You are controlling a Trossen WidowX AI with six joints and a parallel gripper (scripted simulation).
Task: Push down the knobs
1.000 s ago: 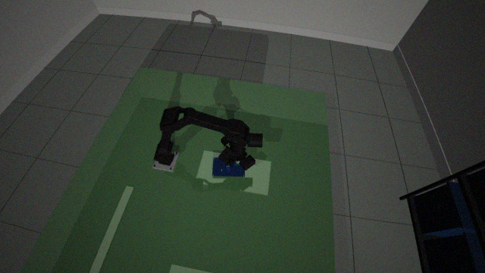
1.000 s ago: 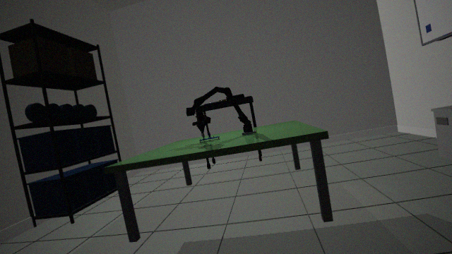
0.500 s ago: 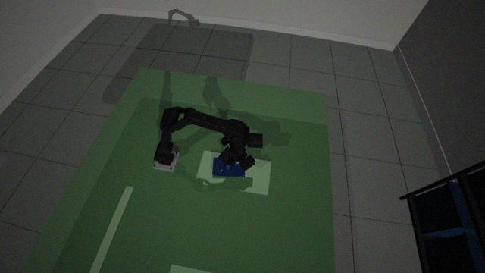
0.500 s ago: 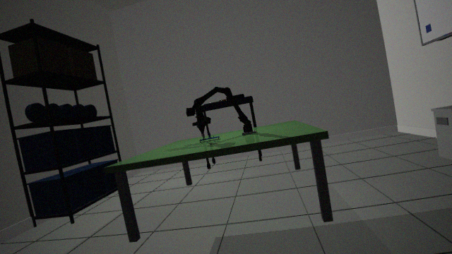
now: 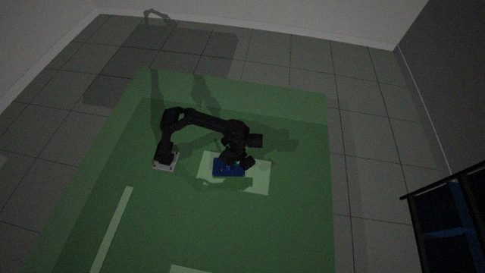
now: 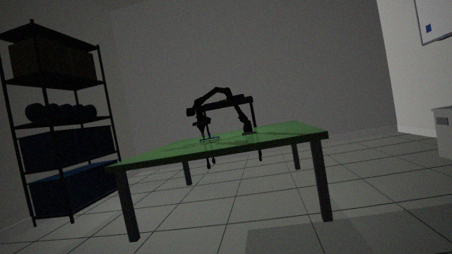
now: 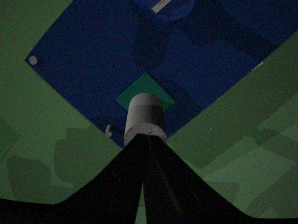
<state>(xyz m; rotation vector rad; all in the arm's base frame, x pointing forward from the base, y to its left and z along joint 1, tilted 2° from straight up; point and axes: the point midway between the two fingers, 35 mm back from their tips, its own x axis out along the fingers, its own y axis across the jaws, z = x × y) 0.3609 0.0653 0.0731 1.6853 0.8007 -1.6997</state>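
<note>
My gripper tip is now 1 cm above the pale knob.
</note>
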